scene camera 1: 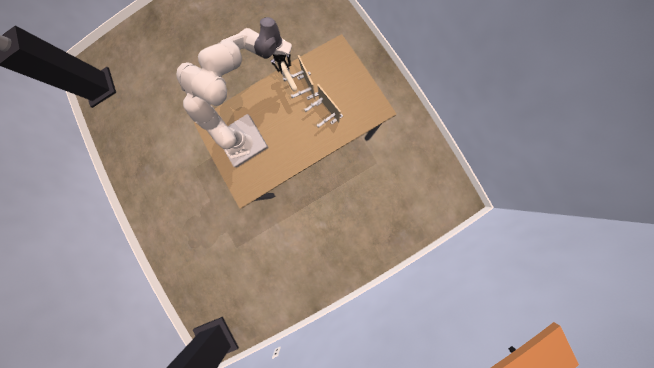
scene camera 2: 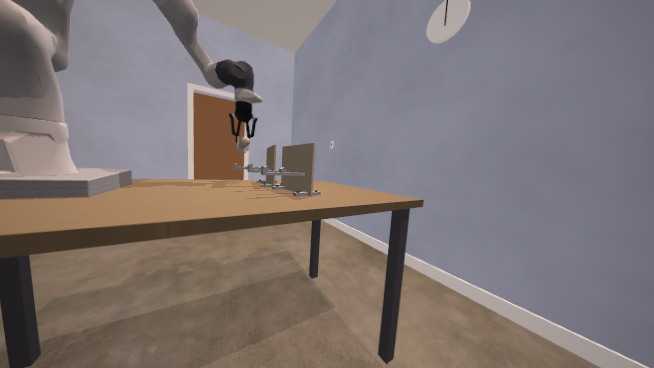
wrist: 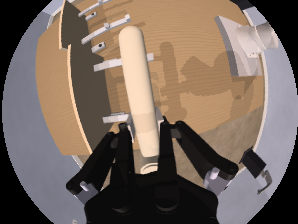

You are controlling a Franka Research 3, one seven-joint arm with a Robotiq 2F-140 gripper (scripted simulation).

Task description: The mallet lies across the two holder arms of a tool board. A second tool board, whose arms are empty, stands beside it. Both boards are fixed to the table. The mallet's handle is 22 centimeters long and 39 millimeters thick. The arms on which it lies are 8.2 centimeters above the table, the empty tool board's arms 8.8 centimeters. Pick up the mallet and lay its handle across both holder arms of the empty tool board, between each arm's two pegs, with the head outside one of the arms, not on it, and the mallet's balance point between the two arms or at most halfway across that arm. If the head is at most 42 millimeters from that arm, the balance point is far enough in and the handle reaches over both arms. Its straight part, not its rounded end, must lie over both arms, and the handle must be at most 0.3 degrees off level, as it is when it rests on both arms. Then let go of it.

Scene:
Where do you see a tool board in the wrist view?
88, 88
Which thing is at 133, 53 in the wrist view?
A mallet.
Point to a tool board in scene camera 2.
At 298, 160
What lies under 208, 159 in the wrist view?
My gripper.

